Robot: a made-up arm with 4 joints.
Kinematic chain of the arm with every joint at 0, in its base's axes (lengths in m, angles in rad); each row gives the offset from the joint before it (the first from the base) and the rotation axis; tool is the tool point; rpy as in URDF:
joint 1: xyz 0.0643 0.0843 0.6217 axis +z
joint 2: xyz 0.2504 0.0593 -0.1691 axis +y
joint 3: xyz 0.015 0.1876 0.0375 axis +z
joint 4: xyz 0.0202 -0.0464 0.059 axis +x
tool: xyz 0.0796 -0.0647 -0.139 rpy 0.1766 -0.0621 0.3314
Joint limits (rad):
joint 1: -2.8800..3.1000
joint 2: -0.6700..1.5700
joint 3: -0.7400..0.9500
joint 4: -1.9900..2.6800
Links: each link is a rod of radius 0.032 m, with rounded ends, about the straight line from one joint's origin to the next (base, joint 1, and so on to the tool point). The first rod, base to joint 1, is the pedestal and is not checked.
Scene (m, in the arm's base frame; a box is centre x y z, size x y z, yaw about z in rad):
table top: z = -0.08
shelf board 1: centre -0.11 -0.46 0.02 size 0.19 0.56 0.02 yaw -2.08
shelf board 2: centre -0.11 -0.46 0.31 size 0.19 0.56 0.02 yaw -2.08
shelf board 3: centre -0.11 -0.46 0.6 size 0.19 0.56 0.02 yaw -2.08
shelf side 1: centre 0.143 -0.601 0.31 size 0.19 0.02 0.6 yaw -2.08
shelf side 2: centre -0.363 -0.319 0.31 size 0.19 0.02 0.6 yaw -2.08
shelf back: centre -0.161 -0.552 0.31 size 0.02 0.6 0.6 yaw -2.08
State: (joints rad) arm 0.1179 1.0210 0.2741 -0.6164
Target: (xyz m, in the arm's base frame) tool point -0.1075 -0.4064 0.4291
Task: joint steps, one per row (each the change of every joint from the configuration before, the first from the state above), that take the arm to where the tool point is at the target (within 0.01 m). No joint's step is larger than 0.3 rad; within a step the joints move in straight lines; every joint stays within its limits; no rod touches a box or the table.
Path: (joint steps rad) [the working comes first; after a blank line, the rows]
Joints at the target: -2.1984 0.6458 0.6387 -1.3573
Straight joint move there: clear.

1: -0.2895 -0.0469 0.0456 -0.0926
2: -0.2896 -0.0469 0.0456 -0.0926
3: -0.2895 -0.0469 0.0455 -0.0927
4: -0.2895 -0.0469 0.0456 -0.0926
5: -0.2896 -0.0469 0.0456 -0.0926
6: -0.2895 -0.0469 0.0456 -0.0926
7: -0.2896 -0.0469 0.0455 -0.0926
8: -0.2895 -0.0469 0.0456 -0.0926

